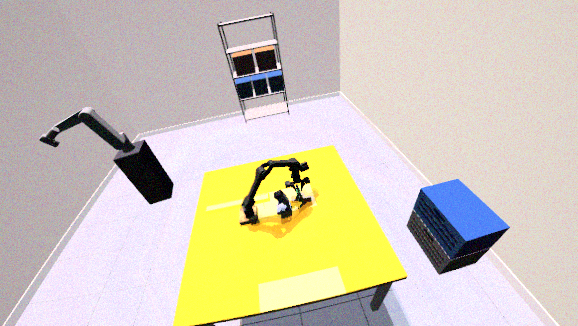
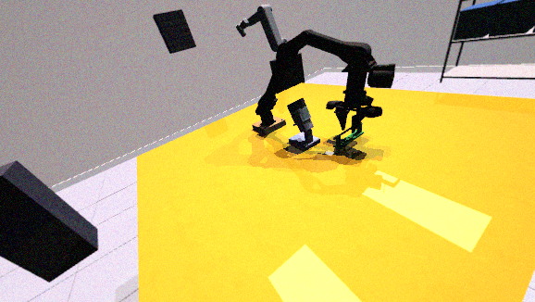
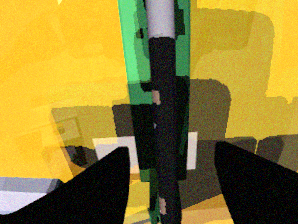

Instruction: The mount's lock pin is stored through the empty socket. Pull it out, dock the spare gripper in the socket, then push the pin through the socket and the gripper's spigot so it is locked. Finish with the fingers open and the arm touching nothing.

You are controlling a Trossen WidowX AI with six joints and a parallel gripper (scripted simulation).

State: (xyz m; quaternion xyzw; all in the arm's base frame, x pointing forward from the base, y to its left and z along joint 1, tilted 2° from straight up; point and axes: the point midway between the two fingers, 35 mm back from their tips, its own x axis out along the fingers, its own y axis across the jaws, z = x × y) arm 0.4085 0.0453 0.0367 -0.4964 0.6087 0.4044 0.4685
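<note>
Right now my gripper tip is 20 mm above the green cradle and 10 mm to the right of it. The rest, counted from my gripper tip: spare gripper 150 mm behind, 80 mm above, 70 mm to the right; mount 140 mm behind, 70 mm to the right, 10 mm above.
</note>
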